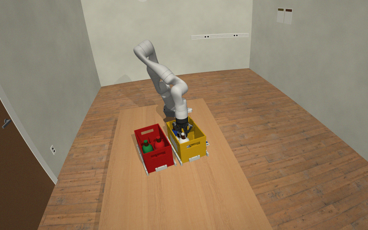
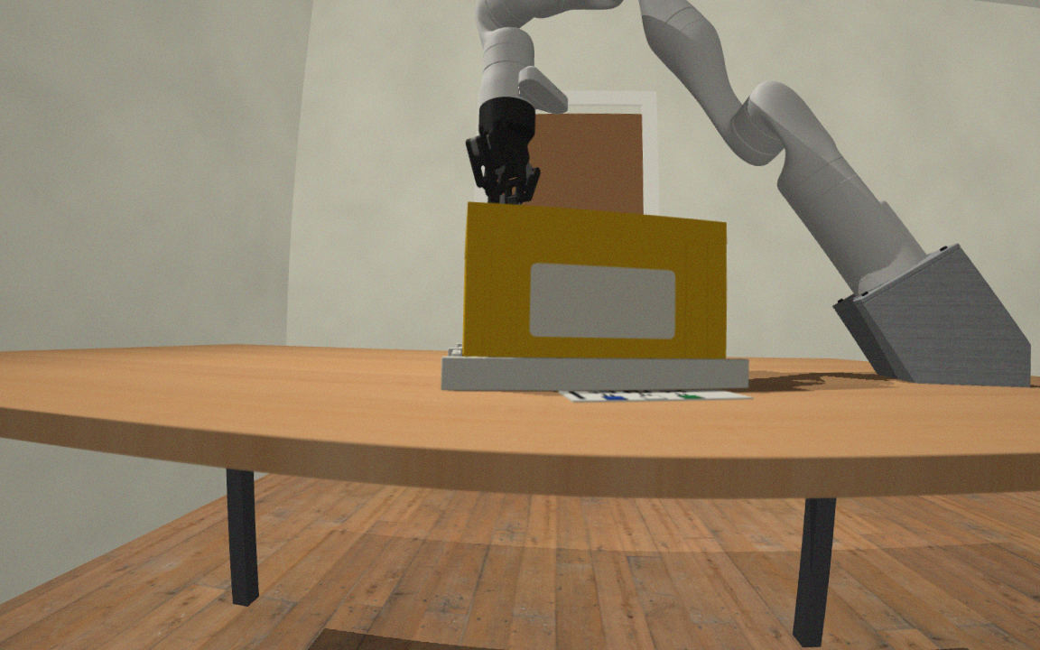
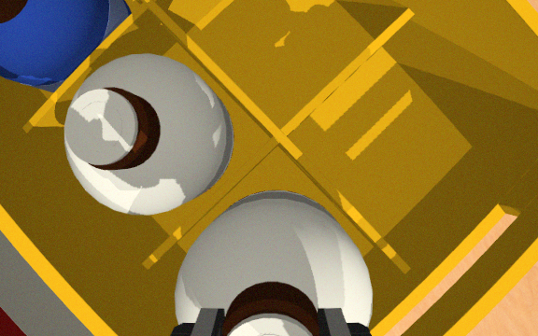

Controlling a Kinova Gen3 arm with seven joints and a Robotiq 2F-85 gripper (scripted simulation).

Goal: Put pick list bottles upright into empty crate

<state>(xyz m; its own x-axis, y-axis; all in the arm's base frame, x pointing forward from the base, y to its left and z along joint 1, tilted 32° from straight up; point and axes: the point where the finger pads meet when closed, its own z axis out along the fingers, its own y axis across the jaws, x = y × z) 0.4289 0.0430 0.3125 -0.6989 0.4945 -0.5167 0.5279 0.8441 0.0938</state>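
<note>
Now: the yellow crate 9 cm behind my hand, 4 cm to the left of it and 12 cm below it. The rest, counted from my hand: red bottle (8 cm behind, 16 cm to the right, 12 cm below); then red crate (8 cm behind, 20 cm to the right, 12 cm below); then blue bottle (17 cm behind, 2 cm to the right, 12 cm below).
</note>
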